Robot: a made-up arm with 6 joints. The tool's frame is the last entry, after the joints.
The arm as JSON. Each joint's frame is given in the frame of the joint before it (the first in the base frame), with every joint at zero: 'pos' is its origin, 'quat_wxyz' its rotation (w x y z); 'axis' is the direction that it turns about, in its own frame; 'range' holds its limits. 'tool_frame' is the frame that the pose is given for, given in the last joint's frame.
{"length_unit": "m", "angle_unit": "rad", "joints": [
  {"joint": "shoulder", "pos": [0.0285, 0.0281, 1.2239], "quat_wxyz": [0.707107, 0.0, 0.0, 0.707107], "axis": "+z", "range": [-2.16, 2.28]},
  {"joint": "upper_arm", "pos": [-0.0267, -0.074, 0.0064], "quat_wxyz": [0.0, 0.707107, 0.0, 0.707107], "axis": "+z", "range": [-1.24, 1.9]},
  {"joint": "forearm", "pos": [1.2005, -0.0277, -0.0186], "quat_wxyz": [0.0, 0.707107, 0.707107, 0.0], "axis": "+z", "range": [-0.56, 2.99]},
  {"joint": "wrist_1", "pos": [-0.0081, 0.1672, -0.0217], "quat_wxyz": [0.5, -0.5, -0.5, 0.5], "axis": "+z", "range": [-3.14, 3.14]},
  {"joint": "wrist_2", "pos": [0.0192, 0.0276, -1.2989], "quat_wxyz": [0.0, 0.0, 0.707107, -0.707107], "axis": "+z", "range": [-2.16, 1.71]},
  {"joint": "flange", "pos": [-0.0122, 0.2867, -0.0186], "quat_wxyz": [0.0, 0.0, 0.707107, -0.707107], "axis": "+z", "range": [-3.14, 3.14]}
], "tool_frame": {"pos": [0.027, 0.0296, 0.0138], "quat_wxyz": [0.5, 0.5, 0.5, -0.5]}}
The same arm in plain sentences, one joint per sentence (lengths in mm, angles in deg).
The arm has six revolute joints in a row. What follows holds with every joint at zero, and every direction is one of the base frame's.
The first joint sits 28.5 mm along +x and 28.1 mm along +y and 1223.9 mm along +z from the base frame's origin and rotates about +z, from -123.76 to 130.63 deg.
The second joint sits 74 mm along +x and 26.7 mm along -y and 6.4 mm along +z from the first joint and rotates about +y, from -71.05 to 108.86 deg.
The third joint sits 27.7 mm along -x and 18.6 mm along -y and 1200.5 mm along +z from the second joint and rotates about -y, from -32.09 to 171.31 deg.
The fourth joint sits 8.1 mm along -x and 21.7 mm along +y and 167.2 mm along +z from the third joint and rotates about -x, from -179.91 to 179.91 deg.
The fifth joint sits 1298.9 mm along +x and 27.6 mm along +y and 19.2 mm along +z from the fourth joint and rotates about -y, from -123.76 to 97.98 deg.
The sixth joint sits 286.7 mm along +x and 18.6 mm along +y and 12.2 mm along +z from the fifth joint and rotates about -x, from -179.91 to 179.91 deg.
The tool frame, which is the frame that the pose is given for, sits 13.8 mm along -x and 29.6 mm along +y and 27 mm along +z from the sixth joint; its axes are the base frame's turned by roll 90, pitch 0 and yaw 0 deg (as in URDF: about the fixed x, then y, then z).

